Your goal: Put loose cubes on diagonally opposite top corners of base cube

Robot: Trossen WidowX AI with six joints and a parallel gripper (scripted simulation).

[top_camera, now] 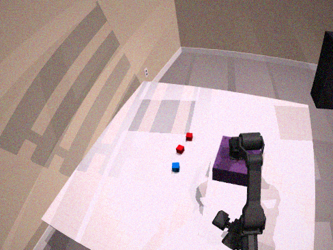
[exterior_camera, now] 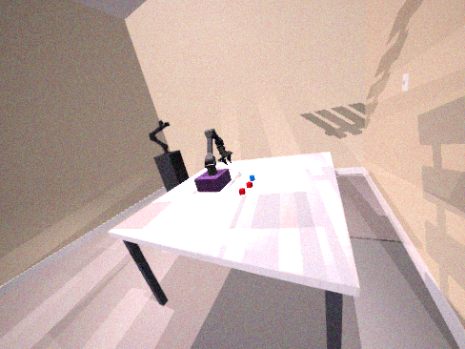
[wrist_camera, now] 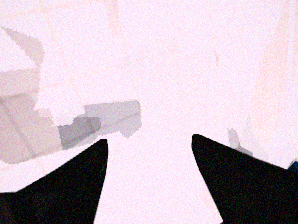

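My gripper tip is now 290 mm short of the blue cube, 340 mm to the left of it and 40 mm above it. Also, from my gripper tip: red cube 290 mm ahead, 460 mm to the right, 40 mm below.
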